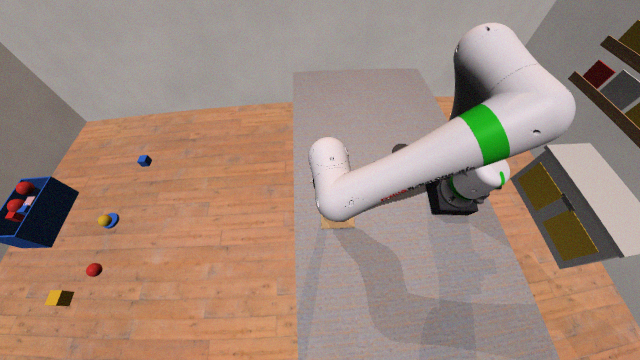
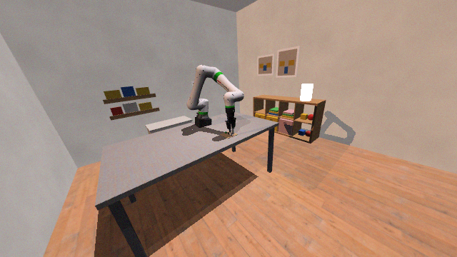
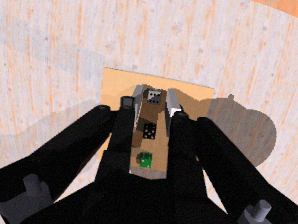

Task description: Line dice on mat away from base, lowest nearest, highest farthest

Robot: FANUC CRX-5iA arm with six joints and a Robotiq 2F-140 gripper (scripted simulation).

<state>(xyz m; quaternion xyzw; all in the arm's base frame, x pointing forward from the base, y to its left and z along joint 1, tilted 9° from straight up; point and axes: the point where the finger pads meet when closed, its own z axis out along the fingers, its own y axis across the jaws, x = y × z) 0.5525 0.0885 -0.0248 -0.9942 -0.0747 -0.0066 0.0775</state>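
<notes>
My gripper is now 4 cm above the white die. Also, from my hand: black die: 5 cm behind, 4 cm below, 1 cm to the right; then green die: 9 cm behind, 4 cm below, 1 cm to the right; then tan mat: 5 cm below, 5 cm behind, 1 cm to the right.
</notes>
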